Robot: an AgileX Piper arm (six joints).
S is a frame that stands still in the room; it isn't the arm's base.
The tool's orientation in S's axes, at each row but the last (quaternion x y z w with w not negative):
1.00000 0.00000 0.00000 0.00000
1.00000 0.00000 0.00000 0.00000
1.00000 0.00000 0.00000 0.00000
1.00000 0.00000 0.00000 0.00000
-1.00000 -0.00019 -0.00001 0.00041
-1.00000 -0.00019 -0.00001 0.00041
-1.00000 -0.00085 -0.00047 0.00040
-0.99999 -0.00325 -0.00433 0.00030
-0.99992 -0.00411 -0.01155 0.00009
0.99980 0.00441 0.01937 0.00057
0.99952 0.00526 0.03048 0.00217
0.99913 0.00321 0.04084 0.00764
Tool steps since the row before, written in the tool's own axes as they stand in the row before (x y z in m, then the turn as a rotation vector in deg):
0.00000 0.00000 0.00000 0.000 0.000 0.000
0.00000 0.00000 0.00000 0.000 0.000 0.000
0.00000 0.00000 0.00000 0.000 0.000 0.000
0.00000 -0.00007 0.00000 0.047 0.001 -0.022
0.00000 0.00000 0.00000 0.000 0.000 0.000
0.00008 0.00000 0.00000 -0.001 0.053 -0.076
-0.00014 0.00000 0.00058 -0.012 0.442 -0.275
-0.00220 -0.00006 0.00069 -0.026 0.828 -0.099
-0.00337 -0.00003 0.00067 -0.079 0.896 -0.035
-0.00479 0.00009 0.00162 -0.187 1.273 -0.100
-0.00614 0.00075 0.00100 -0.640 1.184 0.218
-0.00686 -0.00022 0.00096 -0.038 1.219 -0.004
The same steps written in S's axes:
0.00000 0.00000 0.00000 0.000 0.000 0.000
0.00000 0.00000 0.00000 0.000 0.000 0.000
0.00000 0.00000 0.00000 0.000 0.000 0.000
0.00000 0.00007 0.00000 0.047 -0.001 0.022
0.00000 0.00000 0.00000 0.000 0.000 0.000
0.00008 0.00000 0.00000 -0.001 -0.053 0.076
-0.00014 0.00000 -0.00058 -0.012 -0.442 0.275
-0.00219 0.00005 -0.00071 -0.021 -0.828 0.098
-0.00335 0.00000 -0.00075 -0.072 -0.897 0.033
-0.00472 -0.00013 -0.00180 -0.180 -1.275 0.094
-0.00606 -0.00082 -0.00137 -0.613 -1.192 -0.251
-0.00676 0.00016 -0.00152 -0.031 -1.219 0.020

